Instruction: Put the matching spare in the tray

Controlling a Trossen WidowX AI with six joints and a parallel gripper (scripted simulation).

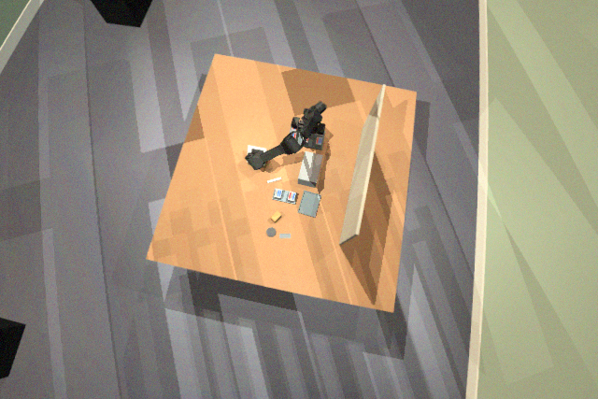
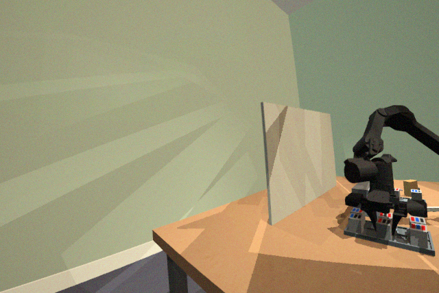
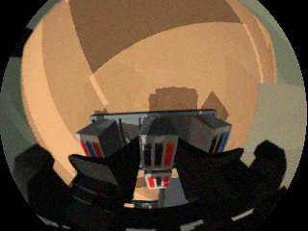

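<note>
The flat grey tray is 410 mm to the right of my gripper tip, 80 mm ahead of it and 10 mm below it. Also, from my gripper tip: rack: 400 mm to the right, 50 mm behind, 10 mm below; mounted unit: 220 mm to the right, 50 mm ahead, 30 mm above; tall upright panel: 300 mm ahead, 250 mm to the right, 210 mm above.
</note>
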